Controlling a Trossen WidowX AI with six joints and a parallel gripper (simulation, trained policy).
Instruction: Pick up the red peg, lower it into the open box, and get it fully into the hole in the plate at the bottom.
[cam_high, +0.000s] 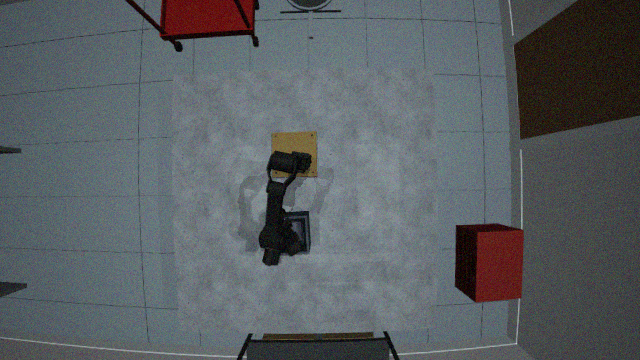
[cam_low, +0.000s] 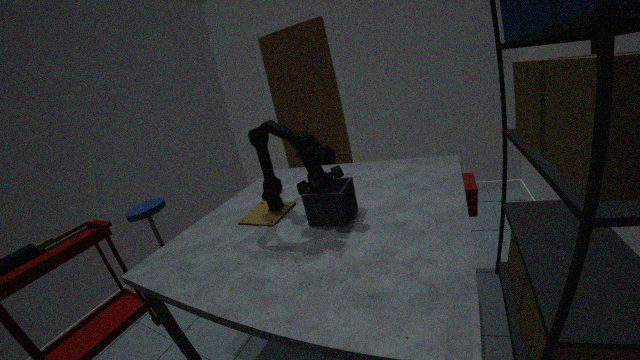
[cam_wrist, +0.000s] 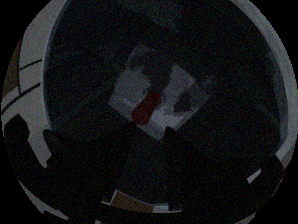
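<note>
My gripper tip is 10 mm short of the red peg, 10 mm to the left of it and 20 mm above it. From my gripper tip the other things lie so: grey plate: 10 mm ahead, 10 mm to the right, 40 mm below.
</note>
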